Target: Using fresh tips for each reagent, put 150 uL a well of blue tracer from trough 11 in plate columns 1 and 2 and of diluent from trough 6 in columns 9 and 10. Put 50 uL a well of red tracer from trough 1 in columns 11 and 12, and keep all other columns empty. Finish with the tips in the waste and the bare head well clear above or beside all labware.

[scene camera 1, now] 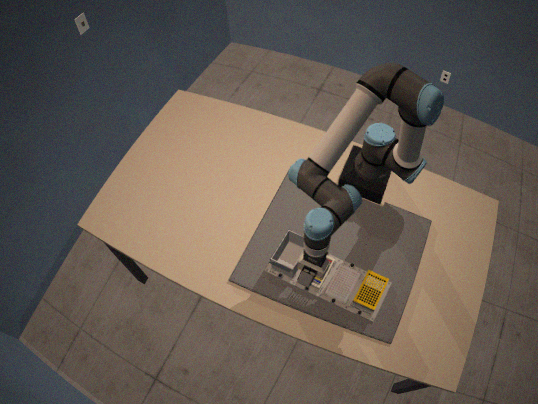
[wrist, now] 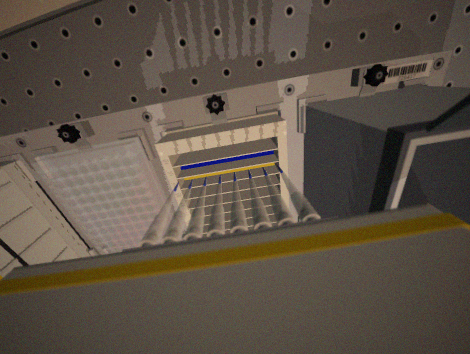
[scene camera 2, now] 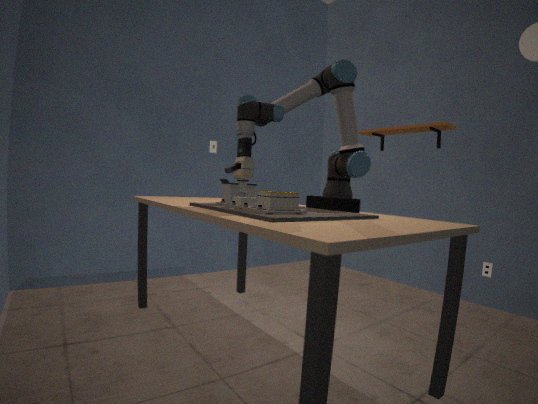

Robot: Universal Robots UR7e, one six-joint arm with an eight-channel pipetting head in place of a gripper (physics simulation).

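Note:
My pipetting head (scene camera 1: pixel 308 275) (scene camera 2: pixel 243 175) (wrist: pixel 228 179) carries a row of clear tips with blue liquid in their narrow ends. The tips hang over the trough reservoir (scene camera 1: pixel 327 274) (wrist: pixel 225 136). A blue strip (wrist: pixel 227 160) and a yellow strip (wrist: pixel 230 171) of liquid show at its far side in the wrist view. The head hides part of the reservoir. The well plate (scene camera 1: pixel 344 283) (wrist: pixel 100 190) lies beside it, with a faint pink tint in places; single well contents are too small to tell. The yellow tip rack (scene camera 1: pixel 371 290) (scene camera 2: pixel 278 200) shows pale positions and dark holes.
The grey open waste bin (scene camera 1: pixel 283 267) (wrist: pixel 337 145) stands on the other side of the reservoir from the plate, close to the head, with raised walls. Black knobs (wrist: pixel 215 104) (wrist: pixel 68 133) stick up along the deck's edge.

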